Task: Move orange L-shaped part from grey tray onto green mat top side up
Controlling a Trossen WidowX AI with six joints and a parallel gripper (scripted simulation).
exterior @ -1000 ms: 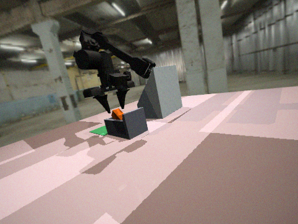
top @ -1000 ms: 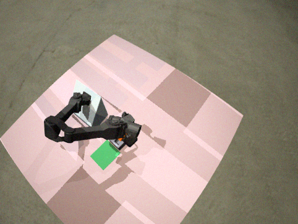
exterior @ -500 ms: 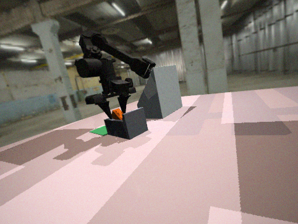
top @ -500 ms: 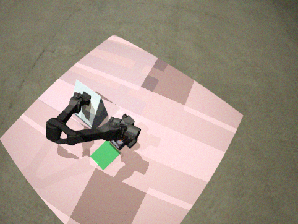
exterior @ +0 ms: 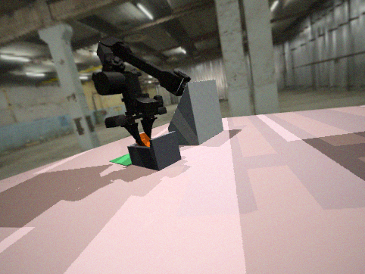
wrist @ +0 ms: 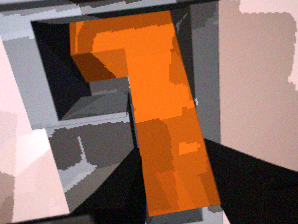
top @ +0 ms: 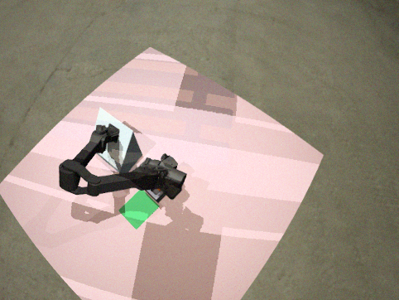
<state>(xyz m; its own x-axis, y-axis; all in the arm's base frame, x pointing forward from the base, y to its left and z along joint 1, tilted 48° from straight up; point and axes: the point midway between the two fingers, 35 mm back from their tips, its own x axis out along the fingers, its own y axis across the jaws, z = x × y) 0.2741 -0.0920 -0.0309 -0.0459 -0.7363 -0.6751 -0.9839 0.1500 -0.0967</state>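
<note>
Right now my gripper tip is 14 cm to the left of the green mat, 8 cm above it and 4 cm past it. Also, from my gripper tip: orange L-shaped part (3 cm to the left, 3 cm below, 1 cm behind).
</note>
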